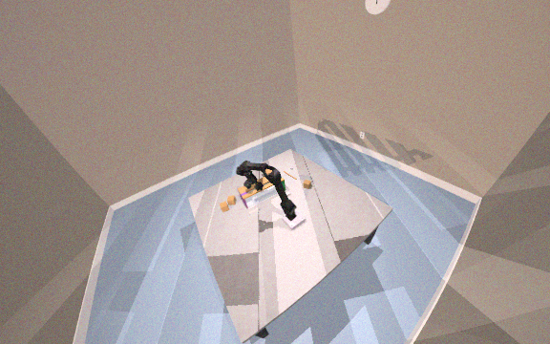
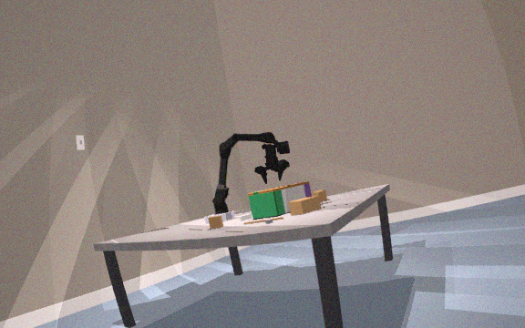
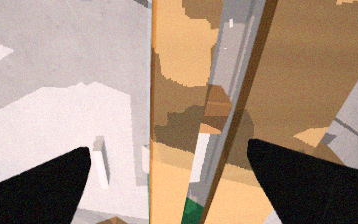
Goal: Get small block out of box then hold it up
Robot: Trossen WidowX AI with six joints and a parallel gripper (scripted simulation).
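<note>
Now: gripper tip 20 mm short of the box, 40 mm to the left of it and 100 mm above it.
</note>
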